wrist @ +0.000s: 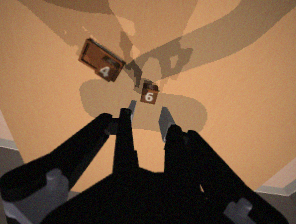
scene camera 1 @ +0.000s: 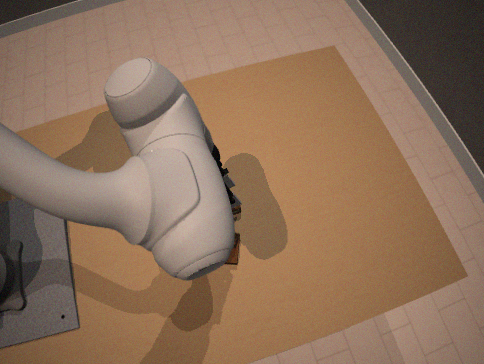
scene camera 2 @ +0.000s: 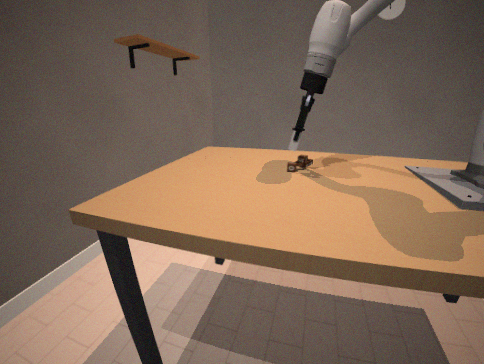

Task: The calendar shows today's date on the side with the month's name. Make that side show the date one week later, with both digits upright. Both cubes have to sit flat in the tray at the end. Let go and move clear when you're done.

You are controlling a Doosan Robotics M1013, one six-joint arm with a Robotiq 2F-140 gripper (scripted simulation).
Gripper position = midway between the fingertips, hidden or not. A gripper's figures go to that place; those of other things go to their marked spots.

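My gripper (wrist: 147,111) is here at 0.22 m from the lens, and a tray (wrist: 92,52) is 0.28 m from the lens.
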